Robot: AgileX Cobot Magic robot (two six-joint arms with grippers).
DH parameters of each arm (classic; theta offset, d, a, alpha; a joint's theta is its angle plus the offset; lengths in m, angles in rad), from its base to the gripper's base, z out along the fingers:
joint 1: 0 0.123 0 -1.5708
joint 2: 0.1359 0 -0.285 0
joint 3: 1.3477 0 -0.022 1.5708
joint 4: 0 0.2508 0 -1.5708
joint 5: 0 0 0.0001 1.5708
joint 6: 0 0.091 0 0
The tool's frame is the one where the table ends.
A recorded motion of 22 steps. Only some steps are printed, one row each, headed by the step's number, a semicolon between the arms.
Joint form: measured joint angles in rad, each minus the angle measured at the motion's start. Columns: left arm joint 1, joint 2, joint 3, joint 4, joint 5, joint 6; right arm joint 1, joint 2, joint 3, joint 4, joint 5, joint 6.
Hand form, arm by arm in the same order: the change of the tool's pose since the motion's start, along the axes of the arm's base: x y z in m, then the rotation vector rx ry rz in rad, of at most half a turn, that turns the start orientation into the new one. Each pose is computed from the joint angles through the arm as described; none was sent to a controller.
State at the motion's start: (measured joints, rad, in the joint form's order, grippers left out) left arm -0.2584 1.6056 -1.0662 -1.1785 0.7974 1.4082; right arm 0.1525 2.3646 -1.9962 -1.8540 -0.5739 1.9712
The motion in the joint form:
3: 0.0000 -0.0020 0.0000 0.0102 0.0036 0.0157; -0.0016 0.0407 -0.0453 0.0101 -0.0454 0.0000
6: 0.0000 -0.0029 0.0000 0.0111 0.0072 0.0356; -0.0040 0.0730 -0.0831 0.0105 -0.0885 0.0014
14: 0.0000 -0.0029 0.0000 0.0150 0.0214 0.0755; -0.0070 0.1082 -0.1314 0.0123 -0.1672 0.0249
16: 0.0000 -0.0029 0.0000 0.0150 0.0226 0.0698; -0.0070 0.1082 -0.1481 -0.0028 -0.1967 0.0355
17: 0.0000 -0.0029 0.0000 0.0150 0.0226 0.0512; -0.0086 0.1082 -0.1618 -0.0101 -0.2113 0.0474
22: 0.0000 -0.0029 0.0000 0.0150 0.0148 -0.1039; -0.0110 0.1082 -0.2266 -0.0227 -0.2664 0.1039
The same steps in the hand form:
3: -0.0008 0.0003 0.0001 0.0124 -0.0146 -0.0161; 0.0044 0.0033 -0.0078 0.0203 0.0111 0.0376
6: -0.0012 0.0002 0.0004 0.0182 -0.0293 -0.0305; 0.0073 0.0054 -0.0139 0.0317 0.0199 0.0745
14: -0.0024 -0.0002 0.0003 0.0297 -0.0543 -0.0661; 0.0084 0.0093 -0.0185 0.0662 0.0476 0.1355
16: -0.0025 -0.0003 0.0003 0.0276 -0.0493 -0.0640; 0.0072 0.0107 -0.0143 0.0651 0.0469 0.1629
17: -0.0025 -0.0003 0.0003 0.0218 -0.0349 -0.0536; 0.0072 0.0106 -0.0105 0.0688 0.0459 0.1724
22: -0.0019 0.0000 0.0002 -0.0247 0.0808 0.0388; 0.0070 0.0123 0.0083 0.1022 0.0396 0.2056

